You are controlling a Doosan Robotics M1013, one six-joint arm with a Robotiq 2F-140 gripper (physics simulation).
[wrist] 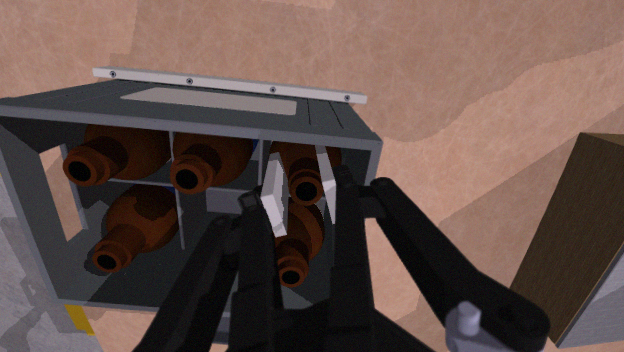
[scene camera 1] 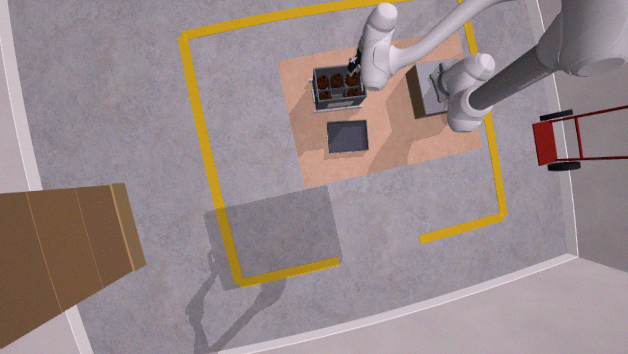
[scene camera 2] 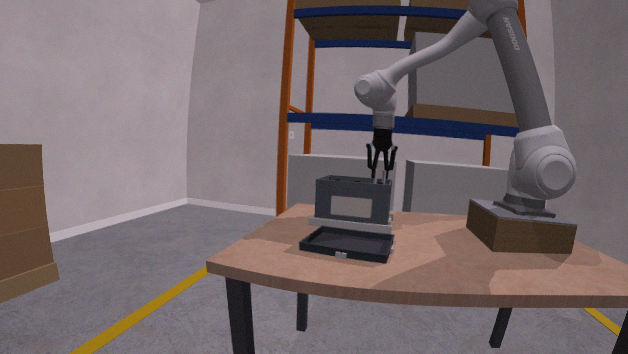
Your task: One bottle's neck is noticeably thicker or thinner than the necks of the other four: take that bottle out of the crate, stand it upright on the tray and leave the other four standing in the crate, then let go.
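Places are measured from the arm's base along level axes (x ahead, y left, z up), in centimetres.
Where they show: gripper, between the fingertips: [wrist: 301, 164] [scene camera 1: 352, 73]; arm's base, origin of its link: [scene camera 1: 445, 85] [scene camera 2: 522, 210].
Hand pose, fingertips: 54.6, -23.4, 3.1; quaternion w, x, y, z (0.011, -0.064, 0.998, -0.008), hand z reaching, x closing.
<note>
Each offset is from my fingertips to the top centre of the thing, as dx, dy, dz. "spot": to the spot under its first point. Level surfaces: height alone.
The grey crate {+9.4, +3.8, +3.2} [scene camera 1: 322, 104] [scene camera 2: 325, 202] [wrist: 320, 125] holds five brown bottles. In the wrist view, three stand in the upper row: a left bottle {+16.8, -2.3, +2.0} [wrist: 145, 150], a middle bottle {+8.8, -0.6, +2.0} [wrist: 227, 160] and a right bottle {-0.2, +1.5, +2.0} [wrist: 306, 172]. The lower row has a left bottle {+18.6, +6.6, +2.0} [wrist: 142, 225] and a right bottle {+2.3, +10.4, +2.0} [wrist: 310, 225]; its middle compartment has no bottle. My gripper [scene camera 1: 352, 71] [scene camera 2: 379, 178] [wrist: 301, 164] is shut on the neck of the upper right bottle, which is down in its compartment. The dark tray {spot: +12.0, +32.1, -13.8} [scene camera 1: 347, 137] [scene camera 2: 347, 241] bears no bottle.
Crate and tray stand close together on the wooden table {dz -14.3} [scene camera 1: 320, 167] [scene camera 2: 420, 275]. The robot base sits on a wooden block [scene camera 1: 420, 95] [scene camera 2: 532, 237] [wrist: 565, 215] to the right. Cardboard boxes [scene camera 1: 60, 240] [scene camera 2: 22, 210] and a red trolley [scene camera 1: 544, 143] stand away on the floor.
</note>
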